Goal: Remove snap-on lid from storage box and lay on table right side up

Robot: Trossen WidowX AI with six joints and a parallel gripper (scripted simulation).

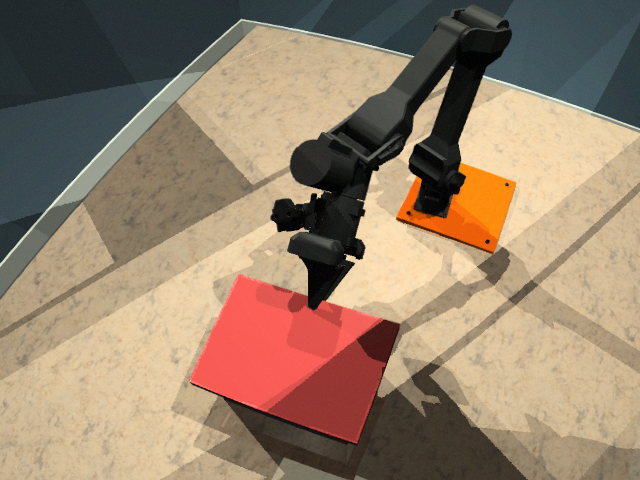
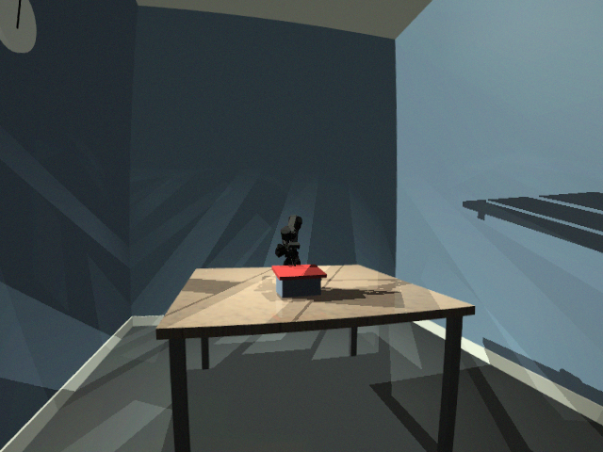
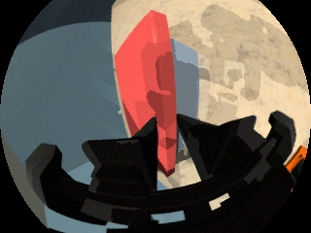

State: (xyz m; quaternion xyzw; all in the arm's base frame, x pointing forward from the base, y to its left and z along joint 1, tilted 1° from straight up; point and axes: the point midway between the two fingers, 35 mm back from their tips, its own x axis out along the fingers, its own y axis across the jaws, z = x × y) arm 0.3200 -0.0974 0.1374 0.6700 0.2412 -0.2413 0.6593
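Now: the red lid 80 mm ahead of my gripper tip and 10 mm below it. From my gripper tip the other things lie so: storage box: 70 mm ahead, 70 mm below.
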